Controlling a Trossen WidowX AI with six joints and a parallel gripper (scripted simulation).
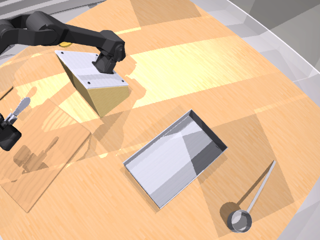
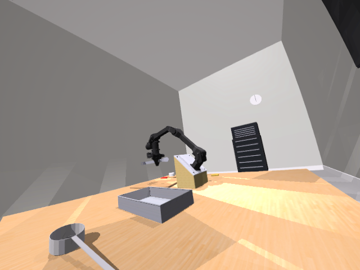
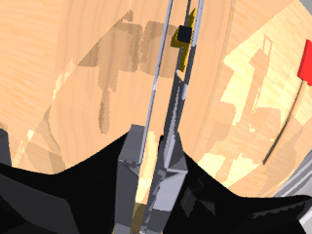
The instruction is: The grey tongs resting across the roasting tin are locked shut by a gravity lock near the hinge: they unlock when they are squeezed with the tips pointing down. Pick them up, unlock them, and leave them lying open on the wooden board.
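My gripper tip is now 30 mm short of the wooden board, 10 mm to the right of it and 150 mm above it. Also, from my gripper tip: white object 360 mm behind, 210 mm to the right, 140 mm below; then yellow disc 370 mm behind, 340 mm to the left, 140 mm below; then yellow lock piece 10 mm ahead, 50 mm to the right, 40 mm above.
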